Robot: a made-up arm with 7 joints.
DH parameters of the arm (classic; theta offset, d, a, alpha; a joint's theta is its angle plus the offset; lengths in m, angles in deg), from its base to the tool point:
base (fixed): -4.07 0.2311 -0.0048 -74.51
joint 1: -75.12 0.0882 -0.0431 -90
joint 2: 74 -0.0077 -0.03 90
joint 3: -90 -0.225 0.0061 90
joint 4: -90 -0.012 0.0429 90
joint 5: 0 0.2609 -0.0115 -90
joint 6: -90 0.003 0.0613 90
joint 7: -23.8 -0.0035 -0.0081 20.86
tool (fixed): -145.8 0.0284 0 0
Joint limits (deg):
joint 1: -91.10..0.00
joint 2: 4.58..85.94
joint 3: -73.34..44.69
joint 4: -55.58..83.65
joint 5: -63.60..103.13
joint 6: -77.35..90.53
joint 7: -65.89..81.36
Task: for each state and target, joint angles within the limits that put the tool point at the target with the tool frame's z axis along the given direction. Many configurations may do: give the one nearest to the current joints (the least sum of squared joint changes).
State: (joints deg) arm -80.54 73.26 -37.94 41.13 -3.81 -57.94 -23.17
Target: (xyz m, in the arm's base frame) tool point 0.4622 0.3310 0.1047 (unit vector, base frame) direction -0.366 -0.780 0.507
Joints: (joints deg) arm -69.48 44.63 -31.07 71.35 -17.80 -28.84 -26.55
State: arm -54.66 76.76 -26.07 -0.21 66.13 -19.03 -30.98
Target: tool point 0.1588 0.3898 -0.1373 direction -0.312 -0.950 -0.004
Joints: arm -12.04 52.10 -22.88 47.08 42.30 -14.37 -41.68
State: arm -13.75 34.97 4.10 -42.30 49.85 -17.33 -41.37
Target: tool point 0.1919 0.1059 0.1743 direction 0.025 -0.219 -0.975
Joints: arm -0.07 45.45 9.55 -55.51 98.64 -5.90 -20.61
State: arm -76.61 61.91 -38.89 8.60 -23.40 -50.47 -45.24
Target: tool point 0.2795 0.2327 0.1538 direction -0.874 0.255 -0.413
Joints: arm -25.40 40.63 -4.40 -12.36 -57.50 -77.35 -65.89
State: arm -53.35 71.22 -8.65 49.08 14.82 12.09 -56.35
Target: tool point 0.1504 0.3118 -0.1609 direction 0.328 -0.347 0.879
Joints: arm -0.18 34.66 -10.75 30.51 -16.96 -5.32 -65.89
